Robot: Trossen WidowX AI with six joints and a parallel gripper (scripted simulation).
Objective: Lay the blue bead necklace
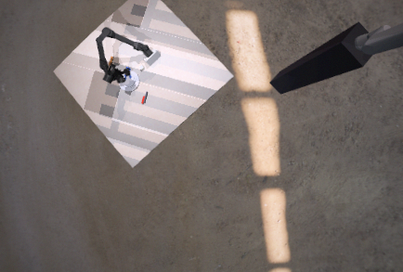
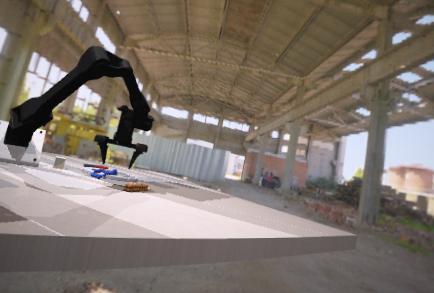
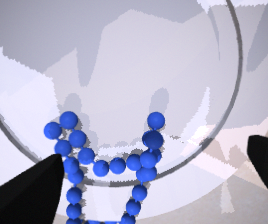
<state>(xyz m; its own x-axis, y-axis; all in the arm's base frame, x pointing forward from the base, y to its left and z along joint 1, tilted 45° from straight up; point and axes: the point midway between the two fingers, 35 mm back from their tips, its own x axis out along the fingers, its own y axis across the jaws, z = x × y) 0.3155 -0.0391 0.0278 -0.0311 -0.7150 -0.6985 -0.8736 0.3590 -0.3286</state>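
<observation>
Right now my gripper tip is 40 mm to the right of the round white bead board and 30 mm above it. Also, from my gripper tip: small white block 180 mm behind, 50 mm to the left, 20 mm below; red pen-like object 20 mm ahead, 270 mm to the left, 30 mm below.
</observation>
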